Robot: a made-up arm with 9 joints.
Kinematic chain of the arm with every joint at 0, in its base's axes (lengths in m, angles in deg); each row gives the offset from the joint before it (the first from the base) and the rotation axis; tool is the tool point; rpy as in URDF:
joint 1: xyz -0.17 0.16 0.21 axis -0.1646 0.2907 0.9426
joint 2: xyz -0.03 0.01 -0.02 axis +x
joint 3: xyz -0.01 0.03 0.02 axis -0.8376 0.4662 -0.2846
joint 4: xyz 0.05 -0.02 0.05 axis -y
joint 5: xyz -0.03 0.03 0 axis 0.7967 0.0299 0.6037
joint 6: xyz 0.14 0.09 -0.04 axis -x
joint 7: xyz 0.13 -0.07 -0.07 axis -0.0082 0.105 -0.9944
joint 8: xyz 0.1 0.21 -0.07 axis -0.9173 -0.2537 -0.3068
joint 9: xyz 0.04 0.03 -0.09 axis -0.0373 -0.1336 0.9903
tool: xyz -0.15 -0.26 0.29 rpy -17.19 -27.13 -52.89
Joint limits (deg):
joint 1: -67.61..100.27
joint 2: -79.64..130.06
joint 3: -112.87..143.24
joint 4: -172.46..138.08
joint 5: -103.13..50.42
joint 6: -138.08..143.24
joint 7: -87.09..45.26
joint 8: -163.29..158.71
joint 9: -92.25..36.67
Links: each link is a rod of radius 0.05 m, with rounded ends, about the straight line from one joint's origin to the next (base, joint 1, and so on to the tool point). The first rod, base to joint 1, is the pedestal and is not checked.
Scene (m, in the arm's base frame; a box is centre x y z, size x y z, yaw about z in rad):
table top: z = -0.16
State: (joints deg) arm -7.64 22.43 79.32 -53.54 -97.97 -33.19 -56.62 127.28 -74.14
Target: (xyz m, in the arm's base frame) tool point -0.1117 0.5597 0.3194
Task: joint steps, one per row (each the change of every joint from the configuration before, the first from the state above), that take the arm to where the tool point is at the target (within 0.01 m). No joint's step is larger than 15 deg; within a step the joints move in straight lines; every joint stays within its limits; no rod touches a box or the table.
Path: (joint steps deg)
1: -2.26 -11.09 10.66 -6.55 -0.42 5.75 -6.34 -8.99 8.21
2: -2.25 -11.09 10.66 -6.56 -0.42 5.75 -6.35 -8.99 8.21
3: -2.26 -11.09 10.65 -6.55 -0.42 5.76 -6.34 -8.99 8.21

